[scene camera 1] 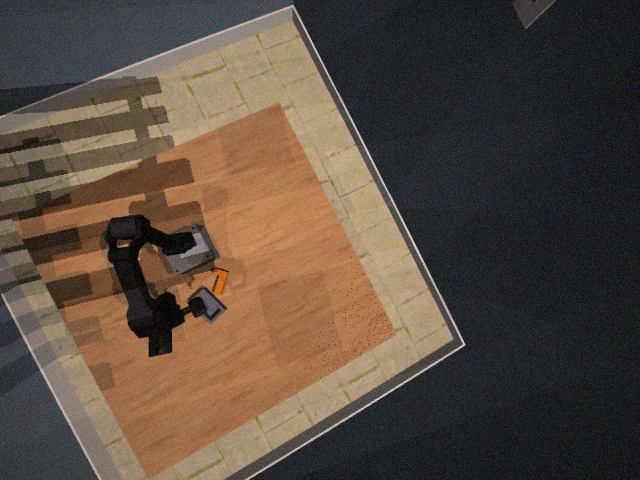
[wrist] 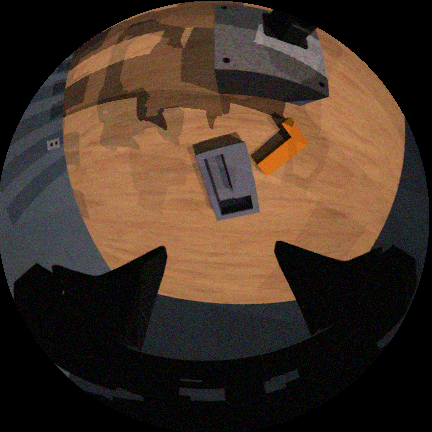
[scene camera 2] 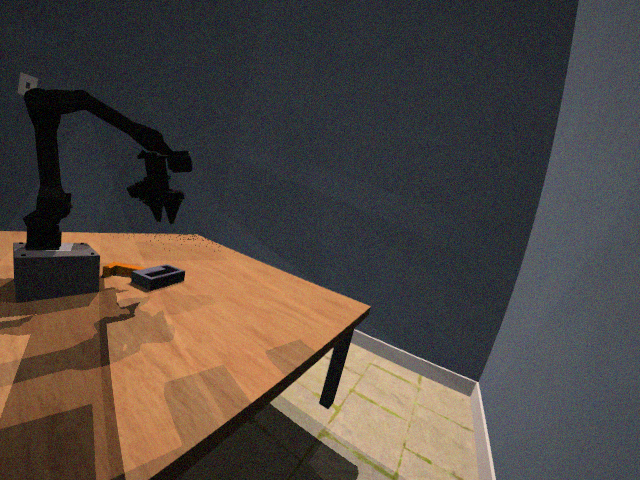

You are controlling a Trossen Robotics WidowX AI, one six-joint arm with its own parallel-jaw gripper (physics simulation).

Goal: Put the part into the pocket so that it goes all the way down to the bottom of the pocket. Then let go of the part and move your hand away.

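Places are measured from the arm's base along level axes (x ahead, y left, z up), in metres.
Pixels of known places: gripper, fingertip midpoint: [scene camera 1: 187, 317] [wrist: 221, 249] [scene camera 2: 165, 222]; arm's base, link origin: [scene camera 1: 186, 241] [scene camera 2: 42, 247].
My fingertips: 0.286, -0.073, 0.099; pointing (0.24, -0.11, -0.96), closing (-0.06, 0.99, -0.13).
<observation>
Ahead of a thing's pixels: the offset from my fingertips to its top centre, as dx, dy, dz. Level surfaces: height alone.
The orange L-shaped part {-0.079, +0.092, -0.174} [scene camera 1: 220, 281] [scene camera 2: 121, 268] [wrist: 282, 155] lies on the table, outside the pocket, close beside the grey-blue block. In scene camera 2 one end of it is hidden behind the block. The block {+0.003, +0.008, -0.167} [scene camera 1: 207, 296] [scene camera 2: 168, 280] [wrist: 243, 175] sits on the table; its pocket, a narrow slot with a wider dark recess at one end, shows no part in it in the wrist view. My gripper [scene camera 2: 165, 221] [wrist: 221, 249] is open and empty, well above the table. In scene camera 1 its fingertips cannot be made out.
The grey box under the arm's base [scene camera 1: 181, 265] [scene camera 2: 56, 276] [wrist: 270, 82] stands close to the part, on the side away from the gripper. The wooden table {dz -0.204} [scene camera 1: 289, 222] [scene camera 2: 232, 320] [wrist: 125, 200] carries broken shadows. Its edge and one leg [scene camera 2: 336, 374] show in scene camera 2.
</observation>
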